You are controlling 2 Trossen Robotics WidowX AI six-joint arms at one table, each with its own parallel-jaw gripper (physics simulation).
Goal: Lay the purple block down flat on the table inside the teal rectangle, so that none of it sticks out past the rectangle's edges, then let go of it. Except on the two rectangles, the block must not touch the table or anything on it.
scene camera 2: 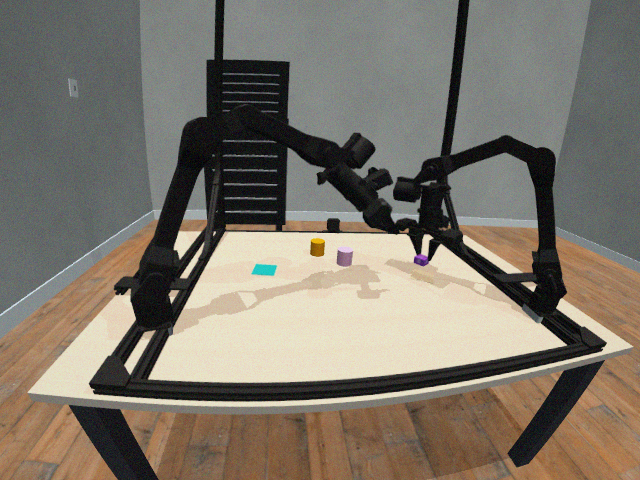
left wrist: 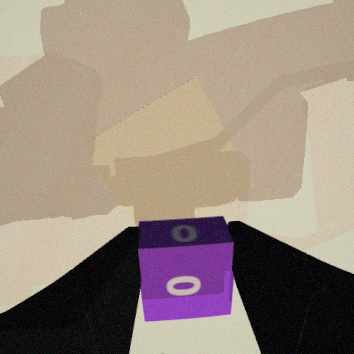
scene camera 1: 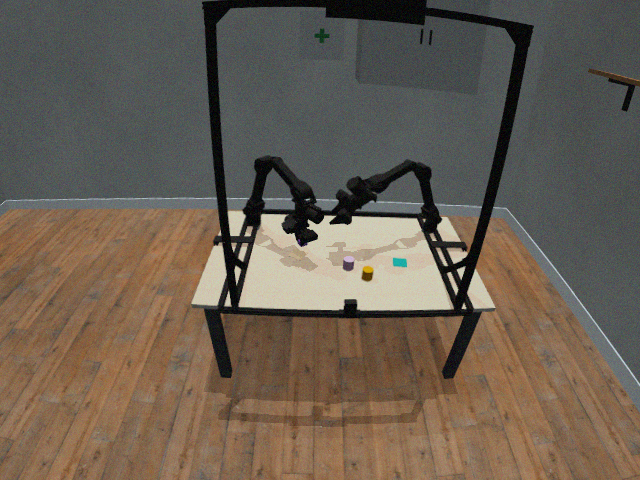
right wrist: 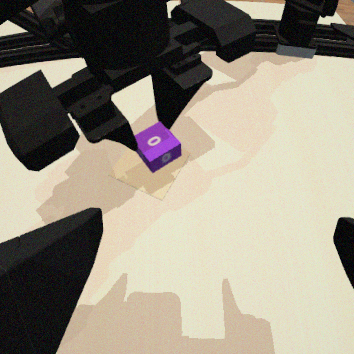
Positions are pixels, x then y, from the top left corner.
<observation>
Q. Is my right gripper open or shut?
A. Open.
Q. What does my right gripper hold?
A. Nothing.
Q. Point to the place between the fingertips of my left gripper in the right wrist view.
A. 148, 137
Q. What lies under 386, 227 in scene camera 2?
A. My right gripper.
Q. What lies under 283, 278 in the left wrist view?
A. My left gripper.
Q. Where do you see a purple block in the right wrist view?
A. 156, 146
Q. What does my left gripper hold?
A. A purple block.
</observation>
